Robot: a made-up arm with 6 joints.
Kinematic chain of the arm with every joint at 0, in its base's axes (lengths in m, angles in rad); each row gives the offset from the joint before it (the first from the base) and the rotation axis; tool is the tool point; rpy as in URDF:
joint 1: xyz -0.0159 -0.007 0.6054 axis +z
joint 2: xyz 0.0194 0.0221 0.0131 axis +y
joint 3: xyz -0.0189 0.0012 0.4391 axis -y
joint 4: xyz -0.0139 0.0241 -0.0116 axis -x
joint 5: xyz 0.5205 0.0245 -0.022 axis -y
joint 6: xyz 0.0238 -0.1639 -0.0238 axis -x
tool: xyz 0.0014 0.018 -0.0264 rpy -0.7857 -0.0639 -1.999
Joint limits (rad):
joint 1: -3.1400..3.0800
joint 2: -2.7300..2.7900
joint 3: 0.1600..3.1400
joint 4: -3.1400..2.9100
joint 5: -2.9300..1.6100
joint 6: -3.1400..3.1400
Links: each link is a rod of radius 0.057 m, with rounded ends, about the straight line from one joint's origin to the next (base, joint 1, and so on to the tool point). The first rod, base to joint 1, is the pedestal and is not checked.
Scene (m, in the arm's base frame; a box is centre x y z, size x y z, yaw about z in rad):
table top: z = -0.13
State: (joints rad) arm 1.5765 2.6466 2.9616 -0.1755 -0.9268 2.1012
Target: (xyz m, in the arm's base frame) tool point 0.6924 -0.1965 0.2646
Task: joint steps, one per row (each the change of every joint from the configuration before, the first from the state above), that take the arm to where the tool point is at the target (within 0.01 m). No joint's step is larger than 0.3 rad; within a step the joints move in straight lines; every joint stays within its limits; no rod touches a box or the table.
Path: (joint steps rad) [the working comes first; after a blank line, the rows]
Joints at the target: -0.0945 2.7158 2.9401 -0.0343 -0.9308 2.1043
Straight joint move there: clear.

1: -0.2785 0.0115 -0.0036 0.0235 -0.0007 0.0005
2: -0.2785 0.0116 -0.0036 0.0236 -0.0006 0.0005
3: -0.2785 0.0115 -0.0035 0.0235 -0.0007 0.0005
4: -0.2785 0.0115 -0.0036 0.0235 -0.0007 0.0005
5: -0.2785 0.0116 -0.0036 0.0235 -0.0007 0.0005
6: -0.2785 0.0115 -0.0036 0.0236 -0.0006 0.0006

